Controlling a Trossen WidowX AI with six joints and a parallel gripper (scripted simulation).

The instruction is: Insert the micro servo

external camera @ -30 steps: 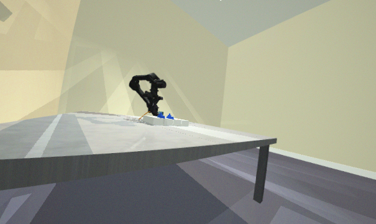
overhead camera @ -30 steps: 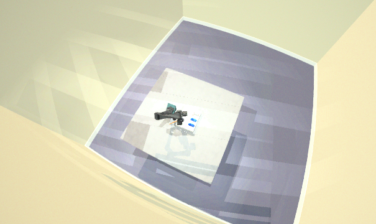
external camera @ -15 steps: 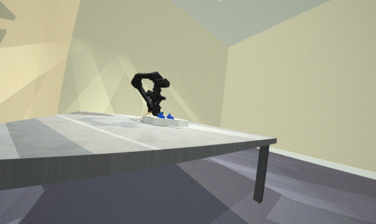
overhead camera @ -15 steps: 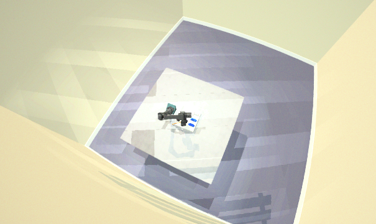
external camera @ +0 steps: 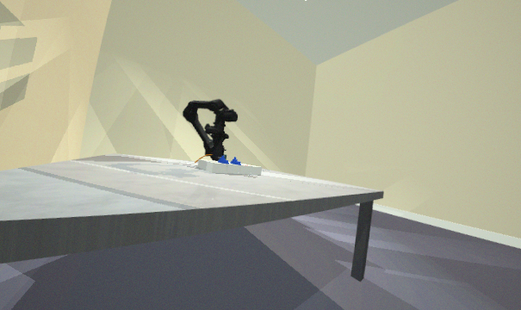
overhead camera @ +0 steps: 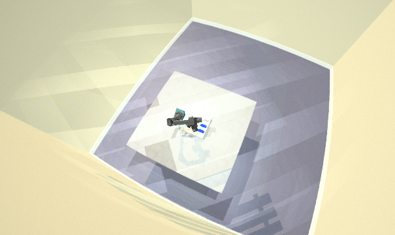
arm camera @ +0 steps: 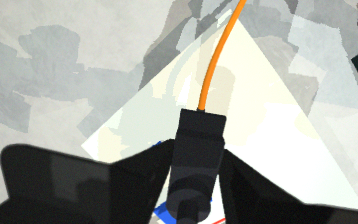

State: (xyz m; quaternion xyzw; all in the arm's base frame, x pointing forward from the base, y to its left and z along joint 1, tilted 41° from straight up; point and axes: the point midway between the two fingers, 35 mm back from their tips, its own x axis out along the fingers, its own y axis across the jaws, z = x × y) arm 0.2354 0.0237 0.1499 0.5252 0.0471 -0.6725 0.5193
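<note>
My gripper tip is 20 mm past the deck, 80 mm to the right of it and 100 mm above it.
</note>
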